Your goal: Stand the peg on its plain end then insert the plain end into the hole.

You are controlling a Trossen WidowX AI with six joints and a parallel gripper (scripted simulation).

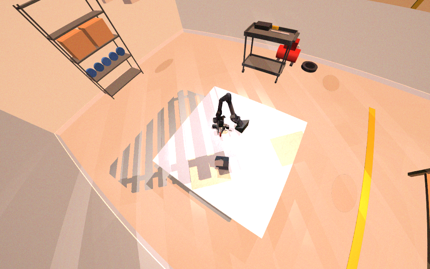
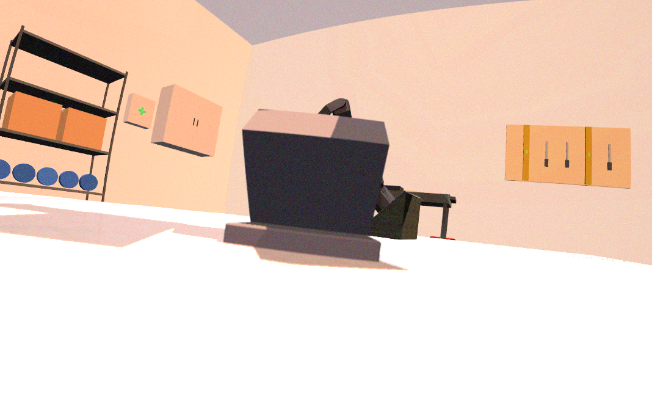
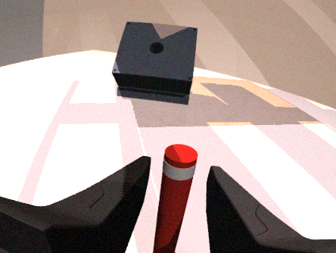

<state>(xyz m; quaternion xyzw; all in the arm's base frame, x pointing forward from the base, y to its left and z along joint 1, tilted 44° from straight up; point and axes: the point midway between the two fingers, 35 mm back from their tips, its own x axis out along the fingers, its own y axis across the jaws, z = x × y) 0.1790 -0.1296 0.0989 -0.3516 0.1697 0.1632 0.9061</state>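
Now: the red peg 1 cm below my gripper tip. From my gripper tip the other things lie so: grey sloped panel: 25 cm ahead, 18 cm to the left, 1 cm above.
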